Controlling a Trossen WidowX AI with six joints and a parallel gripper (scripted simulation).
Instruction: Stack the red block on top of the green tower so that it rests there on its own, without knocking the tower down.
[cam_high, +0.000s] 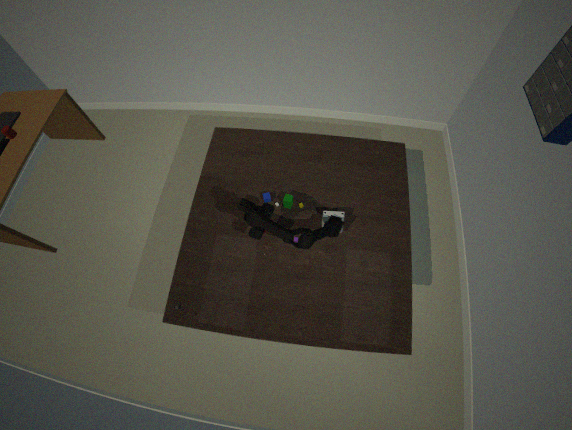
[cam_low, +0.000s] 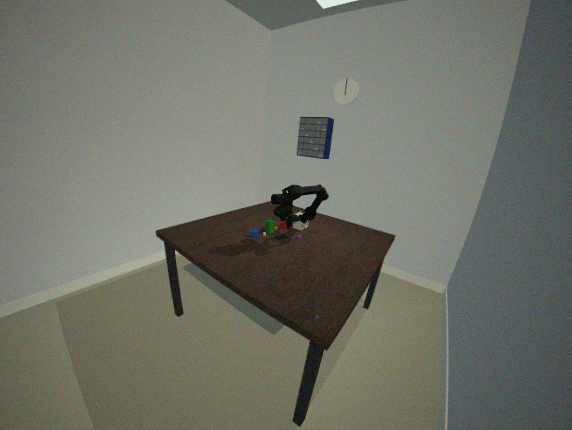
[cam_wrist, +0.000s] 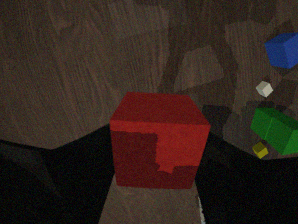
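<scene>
My gripper tip is 19 cm to the left of the tiny white cube, 12 cm above it and 2 cm past it. From my gripper tip the other things lie so: blue block: 22 cm to the right, 11 cm below, 5 cm ahead; small purple cube: 17 cm behind, 12 cm below, 1 cm to the right; red block: 2 cm above.
</scene>
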